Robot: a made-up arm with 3 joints. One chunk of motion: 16 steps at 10 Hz.
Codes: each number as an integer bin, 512 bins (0 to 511) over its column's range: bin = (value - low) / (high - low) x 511, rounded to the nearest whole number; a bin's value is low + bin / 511 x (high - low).
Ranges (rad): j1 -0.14..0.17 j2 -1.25..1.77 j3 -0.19..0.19
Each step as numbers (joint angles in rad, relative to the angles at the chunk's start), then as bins.
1 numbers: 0.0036 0.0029 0.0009
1 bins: 237 212 257
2 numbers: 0.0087 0.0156 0.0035
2 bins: 245 214 260
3 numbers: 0.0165 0.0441 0.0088
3 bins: 258 219 267
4 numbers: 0.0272 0.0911 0.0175
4 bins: 276 227 279
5 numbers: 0.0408 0.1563 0.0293
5 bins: 298 238 295
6 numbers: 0.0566 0.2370 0.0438
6 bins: 324 252 314
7 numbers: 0.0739 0.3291 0.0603
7 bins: 353 267 337
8 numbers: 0.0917 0.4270 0.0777
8 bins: 382 284 360
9 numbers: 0.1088 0.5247 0.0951
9 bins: 410 300 383
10 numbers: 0.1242 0.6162 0.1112
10 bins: 436 316 405
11 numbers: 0.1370 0.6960 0.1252
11 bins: 457 329 424
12 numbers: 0.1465 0.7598 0.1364
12 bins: 472 340 439
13 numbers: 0.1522 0.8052 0.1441
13 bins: 482 348 449
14 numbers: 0.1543 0.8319 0.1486
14 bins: 485 352 455
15 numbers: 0.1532 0.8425 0.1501
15 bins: 483 354 457
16 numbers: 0.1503 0.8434 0.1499
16 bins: 479 354 457
